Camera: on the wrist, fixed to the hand. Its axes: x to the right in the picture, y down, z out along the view.
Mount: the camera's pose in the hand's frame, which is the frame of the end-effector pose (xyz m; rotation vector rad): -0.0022 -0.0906 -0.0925 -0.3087 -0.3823 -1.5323
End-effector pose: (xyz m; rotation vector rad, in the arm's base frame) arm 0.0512 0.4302 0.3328 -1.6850 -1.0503 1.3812
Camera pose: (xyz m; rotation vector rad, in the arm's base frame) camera 0.1282 0.4638 0.4314 -0.3226 -2.1321 0.4524
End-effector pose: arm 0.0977 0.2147 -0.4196 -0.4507 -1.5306 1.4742
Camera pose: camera 0.2029 0.2472 -0.3514 0.7846 -1.6695 0.0972
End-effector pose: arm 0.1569 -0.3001 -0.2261 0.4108 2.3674 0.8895
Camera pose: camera 0.0949 -0.4138 -0.2296 -1.1213 1.4483 0.3033
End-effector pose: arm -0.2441 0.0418 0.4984 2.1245 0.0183 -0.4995
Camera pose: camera -0.2325 0.1682 0.4728 1.3137 1.4506 -1.6027
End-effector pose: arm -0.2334 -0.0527 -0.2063 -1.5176 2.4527 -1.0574
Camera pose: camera -0.1996 -0.0283 -0.0837 2.7494 -0.7385 0.1949
